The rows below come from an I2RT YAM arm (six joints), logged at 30 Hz.
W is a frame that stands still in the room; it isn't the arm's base.
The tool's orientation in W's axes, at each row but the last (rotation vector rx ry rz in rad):
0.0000, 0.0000, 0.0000
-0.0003, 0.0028, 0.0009
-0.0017, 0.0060, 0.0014
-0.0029, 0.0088, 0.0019
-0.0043, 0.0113, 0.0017
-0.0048, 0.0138, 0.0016
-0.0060, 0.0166, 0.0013
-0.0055, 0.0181, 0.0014
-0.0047, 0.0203, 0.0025
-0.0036, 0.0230, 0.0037
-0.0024, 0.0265, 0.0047
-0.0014, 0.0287, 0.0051
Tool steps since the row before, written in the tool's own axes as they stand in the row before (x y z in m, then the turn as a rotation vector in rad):
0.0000, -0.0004, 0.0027, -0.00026, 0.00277, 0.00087
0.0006, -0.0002, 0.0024, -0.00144, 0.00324, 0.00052
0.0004, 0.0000, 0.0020, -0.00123, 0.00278, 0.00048
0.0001, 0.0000, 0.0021, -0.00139, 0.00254, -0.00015
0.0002, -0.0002, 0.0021, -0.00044, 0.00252, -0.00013
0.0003, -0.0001, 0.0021, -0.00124, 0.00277, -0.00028
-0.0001, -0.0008, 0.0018, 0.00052, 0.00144, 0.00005
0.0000, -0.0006, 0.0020, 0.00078, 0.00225, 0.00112
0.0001, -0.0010, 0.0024, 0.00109, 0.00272, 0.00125
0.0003, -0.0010, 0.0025, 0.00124, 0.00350, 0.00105
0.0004, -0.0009, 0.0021, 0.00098, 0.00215, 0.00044
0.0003, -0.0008, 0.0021, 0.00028, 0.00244, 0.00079
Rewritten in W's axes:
0.0000, -0.0004, 0.0027, -0.00026, 0.00277, 0.00087
0.0006, -0.0002, 0.0024, -0.00144, 0.00324, 0.00052
0.0004, 0.0000, 0.0020, -0.00123, 0.00278, 0.00048
0.0001, 0.0000, 0.0021, -0.00140, 0.00254, -0.00015
0.0002, -0.0002, 0.0021, -0.00045, 0.00252, -0.00014
0.0003, -0.0001, 0.0021, -0.00125, 0.00277, -0.00028
-0.0001, -0.0008, 0.0018, 0.00052, 0.00144, 0.00003
0.0000, -0.0006, 0.0020, 0.00080, 0.00226, 0.00109
0.0002, -0.0010, 0.0024, 0.00111, 0.00273, 0.00121
0.0004, -0.0010, 0.0025, 0.00125, 0.00351, 0.00101
0.0005, -0.0009, 0.0021, 0.00098, 0.00216, 0.00041
0.0004, -0.0008, 0.0021, 0.00029, 0.00244, 0.00078

